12 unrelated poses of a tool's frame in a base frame.
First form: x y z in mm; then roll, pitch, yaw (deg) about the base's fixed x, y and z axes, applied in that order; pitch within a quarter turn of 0, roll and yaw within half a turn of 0.
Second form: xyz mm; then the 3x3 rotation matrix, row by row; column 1 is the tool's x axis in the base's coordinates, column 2 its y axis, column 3 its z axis. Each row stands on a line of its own. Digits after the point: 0 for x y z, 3 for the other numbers.
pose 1, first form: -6, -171, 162, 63.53, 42.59, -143.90
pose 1, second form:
-6, -171, 162
-0.595, -0.227, -0.771
-0.434, -0.717, 0.546
-0.677, 0.659, 0.328

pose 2, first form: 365, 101, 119, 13.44, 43.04, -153.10
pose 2, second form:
365, 101, 119
-0.652, 0.299, -0.697
-0.331, -0.939, -0.093
-0.683, 0.170, 0.711

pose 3, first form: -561, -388, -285, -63.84, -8.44, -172.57
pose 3, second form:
-561, -388, -285
-0.981, -0.074, 0.180
-0.128, -0.454, -0.882
0.147, -0.888, 0.436

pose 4, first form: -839, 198, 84, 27.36, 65.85, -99.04
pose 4, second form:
-839, 198, 84
-0.064, 0.811, -0.581
-0.404, -0.554, -0.728
-0.912, 0.188, 0.363

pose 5, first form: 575, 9, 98, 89.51, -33.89, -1.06
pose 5, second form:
575, 9, 98
0.830, -0.557, -0.023
-0.015, 0.019, -1.000
0.558, 0.830, 0.007

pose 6, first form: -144, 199, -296, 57.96, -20.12, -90.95
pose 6, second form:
-144, 199, -296
-0.016, 0.535, -0.845
-0.939, 0.283, 0.197
0.344, 0.796, 0.498

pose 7, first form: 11, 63, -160, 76.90, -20.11, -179.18
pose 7, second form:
11, 63, -160
-0.939, 0.338, 0.064
-0.013, -0.222, 0.975
0.344, 0.915, 0.213

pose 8, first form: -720, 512, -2, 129.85, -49.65, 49.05
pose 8, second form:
-720, 512, -2
0.424, 0.101, 0.900
0.489, -0.862, -0.134
0.762, 0.497, -0.415

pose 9, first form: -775, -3, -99, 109.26, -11.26, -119.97
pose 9, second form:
-775, -3, -99
-0.490, -0.194, -0.850
-0.850, 0.324, 0.416
0.195, 0.926, -0.324

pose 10, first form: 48, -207, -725, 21.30, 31.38, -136.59
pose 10, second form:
48, -207, -725
-0.620, 0.503, -0.602
-0.587, -0.807, -0.070
-0.521, 0.310, 0.795

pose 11, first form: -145, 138, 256, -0.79, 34.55, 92.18
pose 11, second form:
-145, 138, 256
-0.031, -0.999, -0.035
0.823, -0.046, 0.566
-0.567, -0.011, 0.824

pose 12, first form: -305, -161, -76, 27.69, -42.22, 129.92
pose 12, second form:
-305, -161, -76
-0.475, -0.479, 0.738
0.568, -0.808, -0.158
0.672, 0.344, 0.656

